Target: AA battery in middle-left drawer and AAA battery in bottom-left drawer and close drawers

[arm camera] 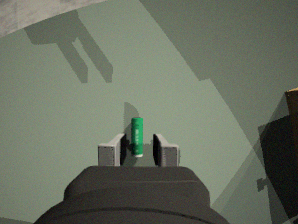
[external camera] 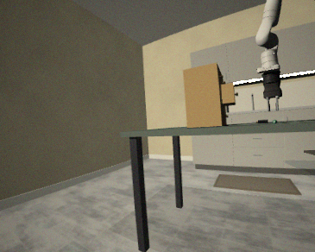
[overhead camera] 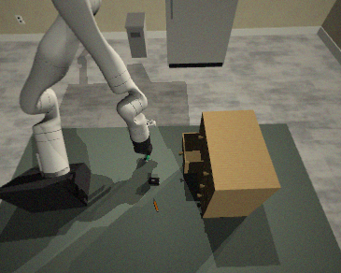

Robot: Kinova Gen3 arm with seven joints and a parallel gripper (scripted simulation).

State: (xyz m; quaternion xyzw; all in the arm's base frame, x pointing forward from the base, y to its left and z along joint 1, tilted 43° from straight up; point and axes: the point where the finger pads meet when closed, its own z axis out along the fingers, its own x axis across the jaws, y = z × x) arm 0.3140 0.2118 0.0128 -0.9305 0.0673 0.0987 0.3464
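Right now my hand is 70 mm above the green battery. From my hand the other things lie so: thin orange battery (60 mm ahead, 240 mm to the right, 70 mm below); small black block (50 mm ahead, 120 mm to the right, 60 mm below).
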